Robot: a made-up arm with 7 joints.
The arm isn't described. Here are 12 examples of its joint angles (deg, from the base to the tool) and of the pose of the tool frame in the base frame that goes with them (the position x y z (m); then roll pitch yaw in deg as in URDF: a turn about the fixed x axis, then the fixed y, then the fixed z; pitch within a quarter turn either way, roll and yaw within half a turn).
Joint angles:
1: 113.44 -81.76 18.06 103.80 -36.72 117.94 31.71
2: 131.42 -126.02 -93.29 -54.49 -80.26 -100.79 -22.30
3: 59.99 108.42 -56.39 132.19 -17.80 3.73 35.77
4: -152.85 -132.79 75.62 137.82 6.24 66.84 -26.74
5: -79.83 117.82 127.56 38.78 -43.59 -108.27 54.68
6: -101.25 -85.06 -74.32 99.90 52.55 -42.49 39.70
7: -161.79 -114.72 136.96 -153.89 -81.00 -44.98 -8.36
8: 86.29 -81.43 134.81 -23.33 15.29 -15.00 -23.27
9: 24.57 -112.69 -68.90 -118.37 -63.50 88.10 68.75
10: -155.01 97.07 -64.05 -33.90 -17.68 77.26 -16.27
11: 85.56 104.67 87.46 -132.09 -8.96 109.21 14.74
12: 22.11 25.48 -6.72 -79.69 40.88 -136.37 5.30
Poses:
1: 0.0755 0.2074 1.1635 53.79 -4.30 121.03
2: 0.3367 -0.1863 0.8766 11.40 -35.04 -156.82
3: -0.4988 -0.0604 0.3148 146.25 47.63 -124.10
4: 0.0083 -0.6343 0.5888 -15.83 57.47 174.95
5: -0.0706 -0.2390 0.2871 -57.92 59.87 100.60
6: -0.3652 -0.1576 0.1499 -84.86 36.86 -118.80
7: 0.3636 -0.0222 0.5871 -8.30 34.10 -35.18
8: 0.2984 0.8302 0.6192 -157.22 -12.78 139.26
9: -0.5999 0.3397 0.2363 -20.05 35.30 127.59
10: 0.3231 0.0584 0.8373 88.44 -1.41 -1.15
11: 0.3540 -0.0206 0.4481 2.77 -12.77 -84.43
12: 0.0121 -0.1632 0.6644 178.06 -56.94 -33.36
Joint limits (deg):
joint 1: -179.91..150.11
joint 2: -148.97..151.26
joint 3: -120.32..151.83
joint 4: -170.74..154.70
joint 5: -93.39..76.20
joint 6: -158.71..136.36
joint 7: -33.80..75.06
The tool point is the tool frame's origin. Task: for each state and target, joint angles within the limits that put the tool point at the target. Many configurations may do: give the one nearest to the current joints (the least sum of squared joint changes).
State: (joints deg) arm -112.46 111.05 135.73 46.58 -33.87 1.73 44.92
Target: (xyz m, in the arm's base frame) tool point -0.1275 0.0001 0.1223
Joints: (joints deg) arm -133.16 86.79 119.35 23.57 -32.78 -21.70 60.81
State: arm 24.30 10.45 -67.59 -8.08 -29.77 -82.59 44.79
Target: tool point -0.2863 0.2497 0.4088
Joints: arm -7.32 -2.12 -56.43 17.91 2.64 -45.32 59.91
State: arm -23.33 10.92 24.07 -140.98 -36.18 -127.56 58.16
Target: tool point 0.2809 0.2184 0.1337
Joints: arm -17.99 25.02 19.90 -138.08 -33.78 -122.29 53.80
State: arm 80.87 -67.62 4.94 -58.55 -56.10 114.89 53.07
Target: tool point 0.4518 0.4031 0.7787
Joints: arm 119.06 -50.27 -3.33 -60.14 -52.78 84.56 56.79
